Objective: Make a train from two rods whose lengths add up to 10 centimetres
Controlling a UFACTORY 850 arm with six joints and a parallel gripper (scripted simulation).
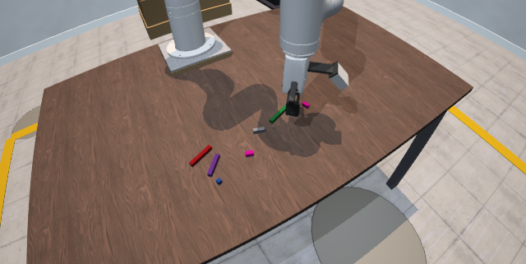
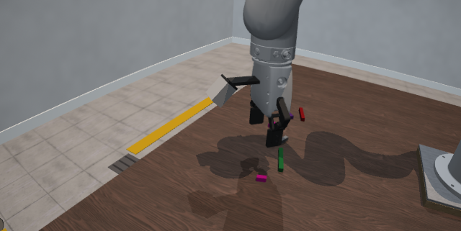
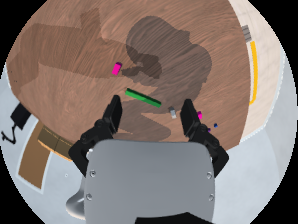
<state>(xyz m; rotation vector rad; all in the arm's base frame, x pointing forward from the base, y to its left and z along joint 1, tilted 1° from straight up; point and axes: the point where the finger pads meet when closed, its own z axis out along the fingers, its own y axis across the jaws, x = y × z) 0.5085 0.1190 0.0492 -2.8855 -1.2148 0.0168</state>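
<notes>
The grey rod is 20 mm behind my hand, 100 mm to the right of it and 70 mm below it. From my hand the other things lie so: purple rod 20 mm ahead, 250 mm to the right, 70 mm below; then small blue rod 70 mm ahead, 250 mm to the right, 70 mm below; then green rod 40 mm behind, 20 mm to the right, 70 mm below.
</notes>
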